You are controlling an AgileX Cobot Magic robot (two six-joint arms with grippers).
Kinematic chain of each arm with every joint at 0, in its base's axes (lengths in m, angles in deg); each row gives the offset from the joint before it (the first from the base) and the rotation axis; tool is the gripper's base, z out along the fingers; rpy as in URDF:
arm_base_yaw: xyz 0 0 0.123 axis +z
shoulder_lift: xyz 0 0 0 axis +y
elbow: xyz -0.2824 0 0.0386 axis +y
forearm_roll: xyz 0.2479 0 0.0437 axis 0.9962 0 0.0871
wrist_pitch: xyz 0 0 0 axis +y
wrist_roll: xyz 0.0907 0 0.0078 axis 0.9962 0 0.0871
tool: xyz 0 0 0 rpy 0 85 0
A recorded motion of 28 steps. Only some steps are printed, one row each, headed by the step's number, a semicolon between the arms.
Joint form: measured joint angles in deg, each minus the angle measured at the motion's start. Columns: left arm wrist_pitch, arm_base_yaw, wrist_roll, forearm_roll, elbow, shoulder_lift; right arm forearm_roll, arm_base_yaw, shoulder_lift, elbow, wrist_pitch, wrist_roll.
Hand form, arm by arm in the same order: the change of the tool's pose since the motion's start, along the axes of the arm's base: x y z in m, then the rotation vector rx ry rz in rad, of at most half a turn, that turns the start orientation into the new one. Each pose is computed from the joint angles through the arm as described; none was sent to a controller.
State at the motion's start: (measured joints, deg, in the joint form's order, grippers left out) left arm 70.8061 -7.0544 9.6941 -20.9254 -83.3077 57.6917; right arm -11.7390 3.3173 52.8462 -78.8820 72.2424 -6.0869
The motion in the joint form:
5: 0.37 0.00 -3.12 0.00 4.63 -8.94; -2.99 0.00 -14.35 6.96 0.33 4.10
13: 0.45 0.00 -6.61 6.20 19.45 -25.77; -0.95 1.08 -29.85 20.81 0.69 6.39
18: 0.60 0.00 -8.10 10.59 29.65 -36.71; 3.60 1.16 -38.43 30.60 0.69 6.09
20: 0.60 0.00 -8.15 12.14 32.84 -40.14; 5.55 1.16 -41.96 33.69 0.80 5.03
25: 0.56 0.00 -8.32 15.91 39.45 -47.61; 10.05 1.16 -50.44 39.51 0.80 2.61
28: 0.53 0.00 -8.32 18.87 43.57 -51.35; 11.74 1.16 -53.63 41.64 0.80 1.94
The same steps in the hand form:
5: -0.0466 0.0057 -0.0019 -0.0456 -0.0455 0.0289; -0.0715 -0.0086 -0.0079 0.0215 -0.1379 -0.0731
13: -0.1096 0.0224 -0.0508 -0.0063 -0.0690 0.1236; -0.1227 -0.0084 -0.0617 0.0869 -0.1629 -0.0582
18: -0.1399 0.0327 -0.0937 0.0343 -0.0816 0.1823; -0.1387 -0.0029 -0.1063 0.1454 -0.1325 -0.0093
20: -0.1476 0.0359 -0.1081 0.0544 -0.0896 0.1986; -0.1458 -0.0005 -0.1212 0.1590 -0.1328 0.0215
25: -0.1619 0.0434 -0.1392 0.1009 -0.1144 0.2396; -0.1626 0.0051 -0.1506 0.1908 -0.1688 0.0966
28: -0.1654 0.0483 -0.1590 0.1435 -0.1167 0.2694; -0.1677 0.0072 -0.1617 0.2052 -0.1843 0.1229

